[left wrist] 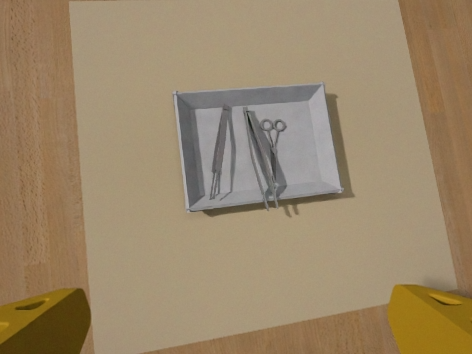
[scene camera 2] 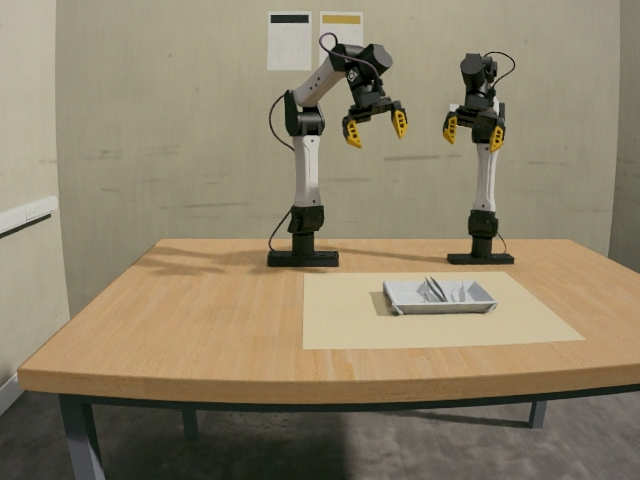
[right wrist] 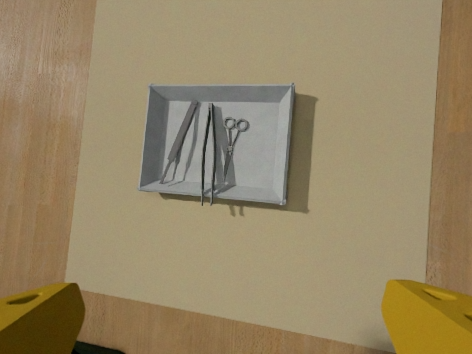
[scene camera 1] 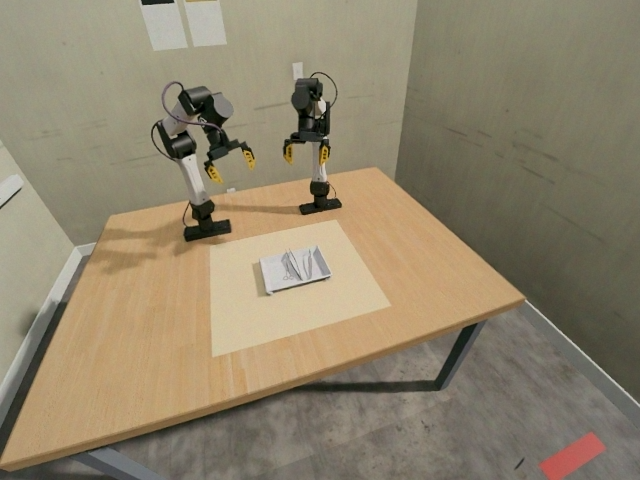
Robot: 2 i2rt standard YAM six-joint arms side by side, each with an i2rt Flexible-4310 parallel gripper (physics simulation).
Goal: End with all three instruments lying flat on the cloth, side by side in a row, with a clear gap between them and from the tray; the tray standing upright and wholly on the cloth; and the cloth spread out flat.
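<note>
A white tray stands upright on the flat cream cloth. All three instruments are in it. Scissors lie to the right in the wrist views. Middle tweezers lean with tips over the tray's lower wall, close beside or partly over the scissors. Another tweezer-like instrument leans to the left. My left gripper and right gripper are open, empty, high above the table, behind the tray.
The wooden table extends around the cloth. The two arm bases stand behind the cloth's back edge in the scene views. A wall rises behind the arms.
</note>
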